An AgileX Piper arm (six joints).
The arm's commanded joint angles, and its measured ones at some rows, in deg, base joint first. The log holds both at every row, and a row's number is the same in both.
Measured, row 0:
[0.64, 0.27, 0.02, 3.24, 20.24, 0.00]
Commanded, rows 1 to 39:
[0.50, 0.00, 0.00, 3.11, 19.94, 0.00]
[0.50, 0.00, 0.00, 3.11, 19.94, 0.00]
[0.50, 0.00, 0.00, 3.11, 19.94, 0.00]
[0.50, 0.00, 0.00, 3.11, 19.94, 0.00]
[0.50, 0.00, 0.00, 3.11, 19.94, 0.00]
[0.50, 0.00, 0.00, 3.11, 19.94, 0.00]
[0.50, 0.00, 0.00, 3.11, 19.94, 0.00]
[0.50, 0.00, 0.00, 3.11, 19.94, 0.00]
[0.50, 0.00, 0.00, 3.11, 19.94, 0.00]
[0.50, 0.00, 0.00, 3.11, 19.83, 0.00]
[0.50, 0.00, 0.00, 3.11, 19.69, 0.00]
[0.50, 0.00, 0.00, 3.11, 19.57, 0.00]
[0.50, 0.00, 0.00, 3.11, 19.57, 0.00]
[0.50, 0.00, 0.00, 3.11, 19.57, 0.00]
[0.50, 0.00, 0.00, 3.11, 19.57, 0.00]
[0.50, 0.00, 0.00, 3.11, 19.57, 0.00]
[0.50, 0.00, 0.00, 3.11, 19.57, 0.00]
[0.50, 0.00, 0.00, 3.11, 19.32, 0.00]
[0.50, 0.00, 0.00, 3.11, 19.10, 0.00]
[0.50, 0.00, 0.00, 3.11, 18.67, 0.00]
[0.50, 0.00, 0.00, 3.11, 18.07, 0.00]
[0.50, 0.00, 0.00, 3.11, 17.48, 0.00]
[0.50, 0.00, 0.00, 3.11, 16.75, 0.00]
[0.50, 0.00, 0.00, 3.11, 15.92, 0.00]
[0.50, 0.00, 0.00, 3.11, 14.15, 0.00]
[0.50, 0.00, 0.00, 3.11, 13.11, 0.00]
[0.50, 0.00, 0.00, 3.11, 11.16, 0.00]
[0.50, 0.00, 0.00, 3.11, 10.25, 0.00]
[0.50, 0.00, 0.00, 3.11, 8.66, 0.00]
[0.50, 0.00, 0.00, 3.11, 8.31, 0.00]
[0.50, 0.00, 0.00, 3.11, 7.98, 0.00]
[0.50, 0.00, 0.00, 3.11, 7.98, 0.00]
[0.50, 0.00, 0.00, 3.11, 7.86, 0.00]
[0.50, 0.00, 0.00, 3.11, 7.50, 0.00]
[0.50, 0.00, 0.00, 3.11, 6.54, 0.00]
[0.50, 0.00, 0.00, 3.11, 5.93, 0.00]
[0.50, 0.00, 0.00, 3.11, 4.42, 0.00]
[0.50, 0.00, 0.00, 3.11, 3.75, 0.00]
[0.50, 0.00, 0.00, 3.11, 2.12, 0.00]
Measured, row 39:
[0.64, 0.27, 0.02, 3.24, 6.28, 0.00]
